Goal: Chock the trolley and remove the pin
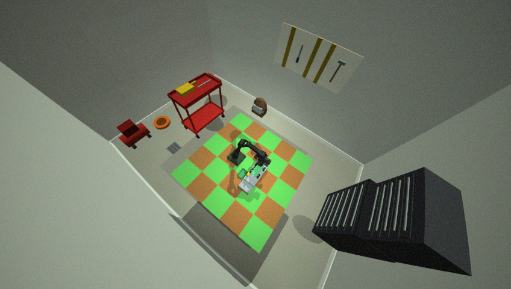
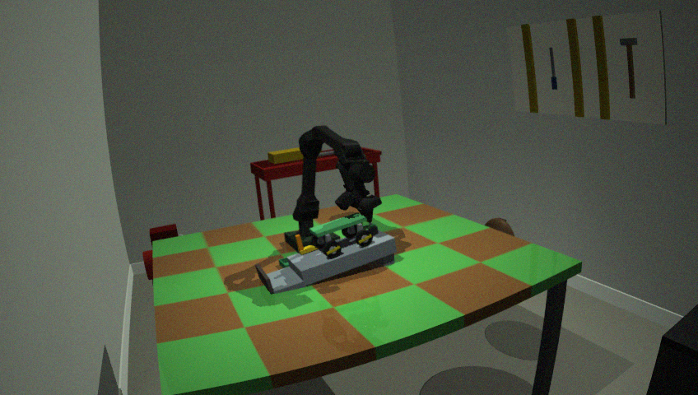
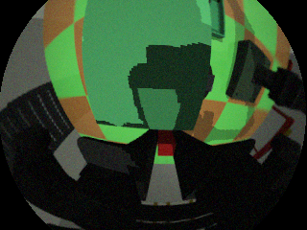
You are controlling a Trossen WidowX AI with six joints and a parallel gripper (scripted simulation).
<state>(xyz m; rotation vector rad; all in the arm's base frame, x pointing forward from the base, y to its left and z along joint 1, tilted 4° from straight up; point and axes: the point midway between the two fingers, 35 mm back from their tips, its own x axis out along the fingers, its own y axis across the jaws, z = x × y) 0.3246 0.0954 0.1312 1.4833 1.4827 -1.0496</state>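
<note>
Now: gripper tip 120 mm past the green tray, 230 mm to the left of it and 140 mm above it. The rest, counted from my gripper tip: grey ramp: 20 mm ahead, 120 mm to the right, 90 mm below; then red-headed stop pin: right at my gripper tip; then trolley: 20 mm ahead, 110 mm to the right, 20 mm below.
</note>
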